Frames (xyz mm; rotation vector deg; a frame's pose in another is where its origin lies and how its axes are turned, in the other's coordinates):
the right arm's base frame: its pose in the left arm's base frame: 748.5 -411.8 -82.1 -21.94 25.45 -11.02
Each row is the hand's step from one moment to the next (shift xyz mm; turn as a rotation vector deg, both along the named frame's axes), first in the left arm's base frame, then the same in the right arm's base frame.
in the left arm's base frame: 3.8 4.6 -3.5 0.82 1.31 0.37
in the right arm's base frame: 3.5 6.0 0.3 0.24 1.13 1.10
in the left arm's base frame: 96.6 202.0 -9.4 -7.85 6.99 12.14
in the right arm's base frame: 36.1 197.3 100.0 -13.42 0.74 8.79
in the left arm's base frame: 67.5 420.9 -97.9 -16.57 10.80 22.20
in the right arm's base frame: -13.5 429.3 82.6 -25.98 -0.67 14.44
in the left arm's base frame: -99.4 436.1 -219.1 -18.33 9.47 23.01
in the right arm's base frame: -119.3 475.3 -89.0 -27.50 -2.38 13.90
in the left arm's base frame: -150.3 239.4 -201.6 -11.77 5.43 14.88
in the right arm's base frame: -119.4 284.1 -159.9 -17.53 -2.16 8.80
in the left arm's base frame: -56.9 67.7 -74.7 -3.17 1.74 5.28
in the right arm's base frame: -39.8 86.0 -66.5 -5.28 -0.84 3.52
